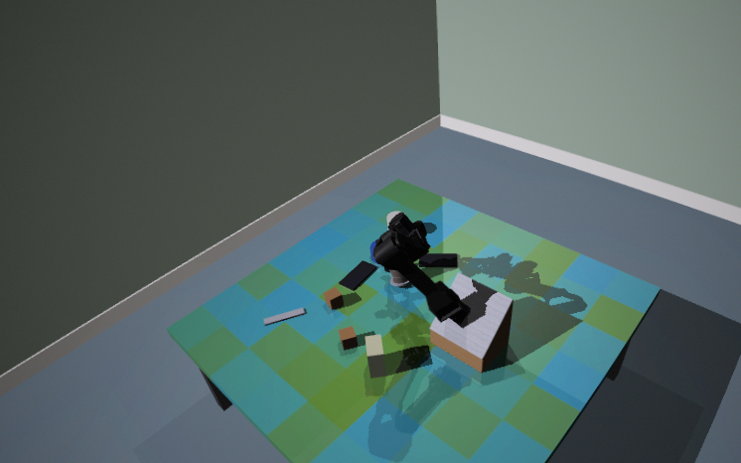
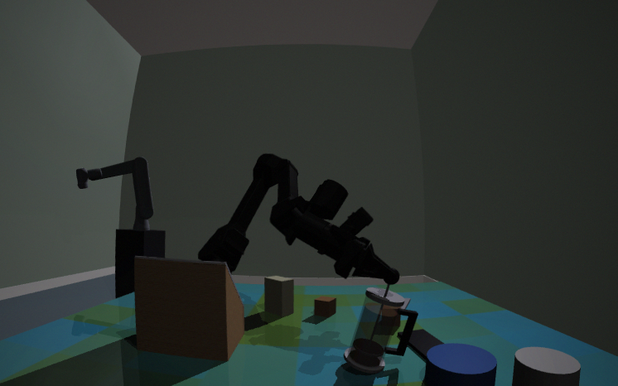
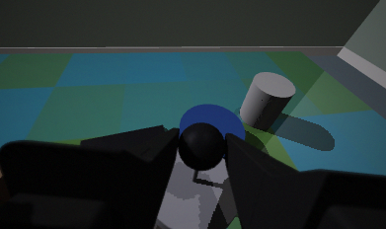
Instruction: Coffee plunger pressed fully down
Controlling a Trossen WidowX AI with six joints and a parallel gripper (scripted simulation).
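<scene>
Right now the glass coffee press is 90 mm below my gripper tip, 10 mm to the left of it and 10 mm behind it. Round my gripper tip: pale block (340 mm to the left, 280 mm behind, 130 mm below); then blue cylinder (160 mm below, 110 mm ahead, 50 mm to the right).
</scene>
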